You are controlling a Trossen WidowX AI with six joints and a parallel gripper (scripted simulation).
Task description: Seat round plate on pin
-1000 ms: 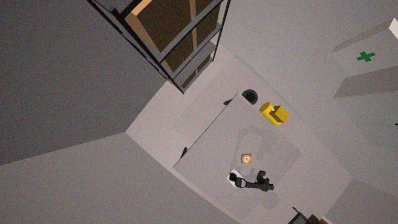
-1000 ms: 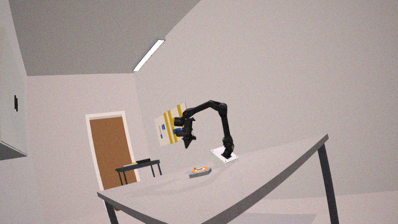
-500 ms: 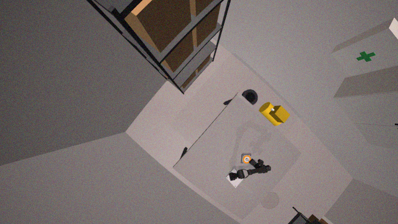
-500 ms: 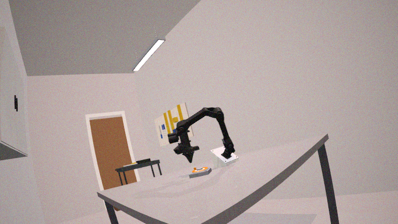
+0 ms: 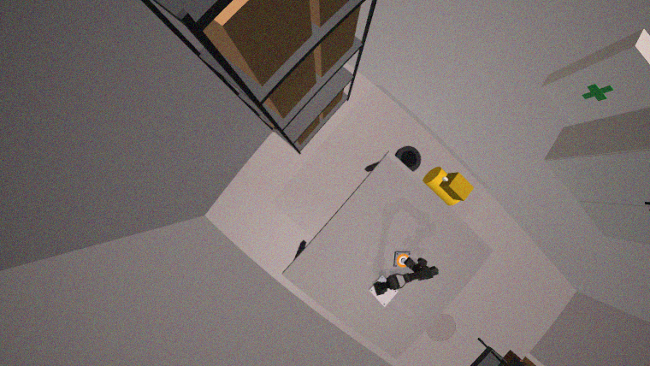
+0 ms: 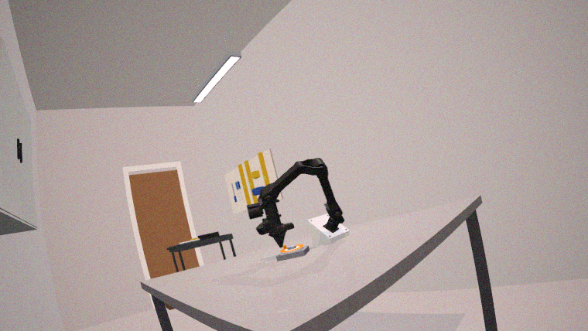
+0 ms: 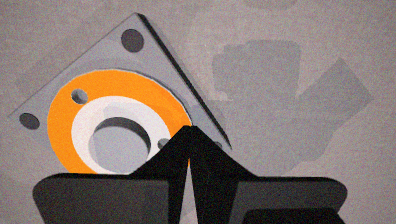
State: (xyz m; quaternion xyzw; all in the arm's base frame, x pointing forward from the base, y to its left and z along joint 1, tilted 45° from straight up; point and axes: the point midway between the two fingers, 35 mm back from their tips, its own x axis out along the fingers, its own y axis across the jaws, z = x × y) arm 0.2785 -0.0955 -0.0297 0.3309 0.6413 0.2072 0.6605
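The square grey base lies 50 mm to the left of my gripper tip, 20 mm below it and 10 mm behind it.
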